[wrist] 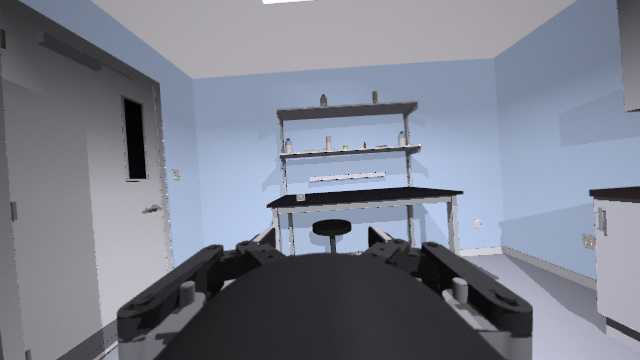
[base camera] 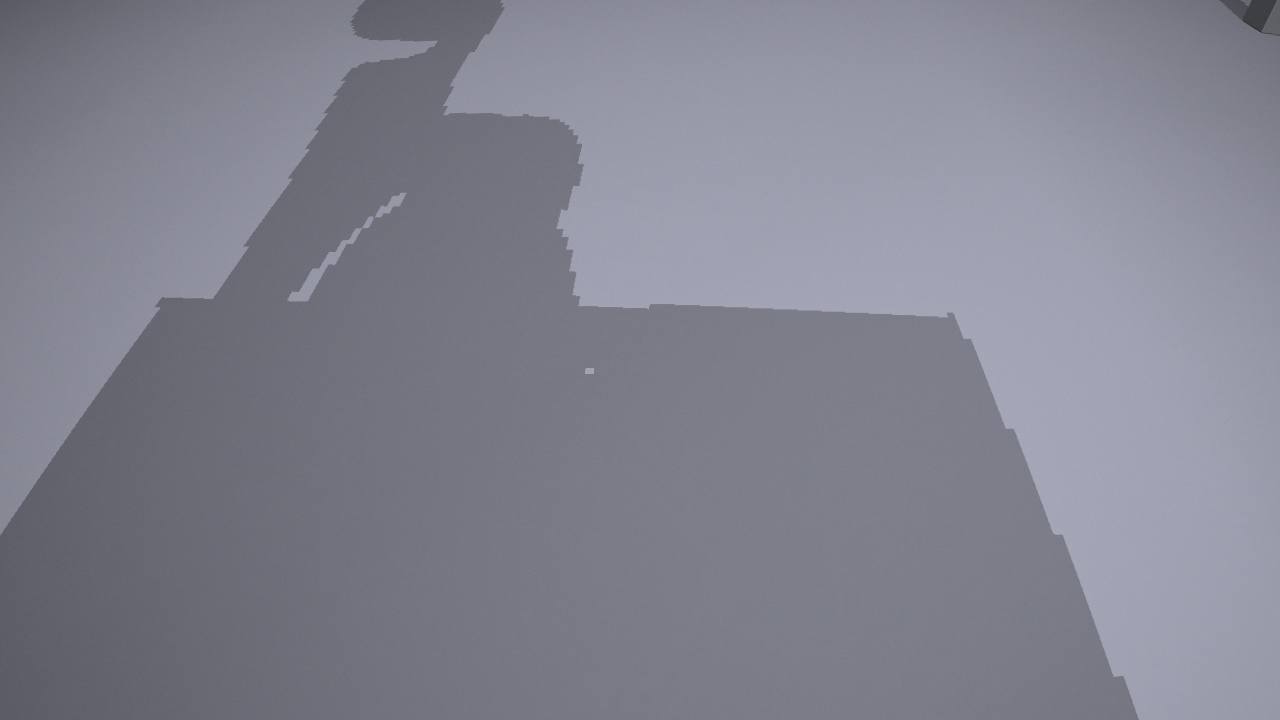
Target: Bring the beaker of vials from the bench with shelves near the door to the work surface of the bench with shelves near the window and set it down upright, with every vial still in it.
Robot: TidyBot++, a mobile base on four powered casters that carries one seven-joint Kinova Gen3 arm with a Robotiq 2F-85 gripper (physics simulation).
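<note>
The bench with shelves point(wrist: 365, 204) near the door stands against the far wall in the wrist view, with a black top and two shelves above it. A small clear beaker point(wrist: 300, 197) stands upright near the left end of its black top; it is too small to tell its vials apart. My gripper point(wrist: 321, 237) is open and empty, pointing toward the bench from well across the room. The bench near the window does not show in either view.
A black stool point(wrist: 332, 227) stands before the bench. A grey door point(wrist: 75, 175) is at the left. A white cabinet point(wrist: 620, 255) with a dark counter stands at the right. The base camera shows floor point(base camera: 805, 179) with the robot's shadow and a dark object at the top right corner.
</note>
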